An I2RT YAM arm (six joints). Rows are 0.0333 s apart.
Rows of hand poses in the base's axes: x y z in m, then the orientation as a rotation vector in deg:
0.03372 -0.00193 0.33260 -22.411 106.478 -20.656
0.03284 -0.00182 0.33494 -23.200 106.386 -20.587
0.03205 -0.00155 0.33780 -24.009 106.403 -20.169
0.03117 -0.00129 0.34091 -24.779 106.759 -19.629
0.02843 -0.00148 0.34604 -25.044 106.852 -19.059
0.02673 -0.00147 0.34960 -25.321 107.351 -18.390
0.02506 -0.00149 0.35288 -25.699 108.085 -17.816
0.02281 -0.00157 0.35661 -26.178 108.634 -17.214
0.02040 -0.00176 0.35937 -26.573 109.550 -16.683
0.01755 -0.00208 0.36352 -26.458 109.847 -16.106
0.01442 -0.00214 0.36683 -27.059 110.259 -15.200
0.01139 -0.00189 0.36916 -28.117 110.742 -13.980
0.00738 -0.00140 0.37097 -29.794 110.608 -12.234
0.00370 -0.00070 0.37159 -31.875 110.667 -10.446
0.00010 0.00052 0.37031 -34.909 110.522 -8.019
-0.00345 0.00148 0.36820 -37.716 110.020 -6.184
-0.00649 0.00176 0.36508 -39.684 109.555 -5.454
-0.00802 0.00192 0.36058 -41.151 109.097 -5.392
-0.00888 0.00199 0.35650 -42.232 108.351 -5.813
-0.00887 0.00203 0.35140 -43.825 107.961 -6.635
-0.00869 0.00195 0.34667 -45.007 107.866 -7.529
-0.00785 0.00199 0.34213 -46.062 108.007 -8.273
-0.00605 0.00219 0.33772 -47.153 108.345 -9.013
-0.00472 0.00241 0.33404 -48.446 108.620 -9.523
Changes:
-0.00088 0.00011 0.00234 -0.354 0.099 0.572
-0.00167 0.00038 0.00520 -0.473 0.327 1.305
-0.00255 0.00064 0.00831 -0.478 0.882 1.992
-0.00529 0.00045 0.01344 -0.215 1.066 2.427
-0.00699 0.00046 0.01700 0.120 1.651 2.821
-0.00866 0.00044 0.02028 0.345 2.481 3.173
-0.01091 0.00036 0.02401 0.530 3.163 3.647
-0.01332 0.00017 0.02677 0.717 4.172 3.939
-0.01617 -0.00015 0.03092 1.176 4.468 4.078
-0.01930 -0.00021 0.03423 1.499 5.077 4.808
-0.02233 0.00004 0.03656 1.805 5.897 5.964
-0.02634 0.00053 0.03837 2.138 6.343 7.924
-0.03002 0.00123 0.03899 2.291 7.111 10.104
-0.03362 0.00245 0.03771 2.377 8.050 13.237
-0.03717 0.00341 0.03560 2.161 8.581 16.023
-0.04021 0.00369 0.03248 1.627 8.811 17.729
-0.04174 0.00385 0.02798 0.901 8.832 18.795
-0.04260 0.00392 0.02390 0.040 8.414 19.469
-0.04259 0.00396 0.01880 -1.348 8.456 20.153
-0.04241 0.00388 0.01407 -2.563 8.648 20.462
-0.04157 0.00392 0.00953 -3.602 9.044 20.695
-0.03977 0.00412 0.00512 -4.649 9.643 20.890
-0.03844 0.00434 0.00144 -5.645 10.281 21.336

